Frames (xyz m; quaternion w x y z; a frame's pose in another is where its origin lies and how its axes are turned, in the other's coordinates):
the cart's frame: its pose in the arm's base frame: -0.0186 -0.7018 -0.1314 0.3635 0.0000 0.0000 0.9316
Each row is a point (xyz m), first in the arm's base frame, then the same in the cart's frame.
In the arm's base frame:
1: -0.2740 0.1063 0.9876
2: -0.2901 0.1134 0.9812
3: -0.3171 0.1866 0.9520
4: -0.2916 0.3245 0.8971
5: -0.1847 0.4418 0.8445
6: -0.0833 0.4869 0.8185
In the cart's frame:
1: 0.7352 -0.4216 1.1190
2: 0.7519 -0.4159 1.1126
3: 0.8213 -0.4515 1.0834
4: 0.8959 -0.5702 1.0285
5: 0.8967 -0.7289 0.9759
6: 0.8527 -0.8308 0.9499

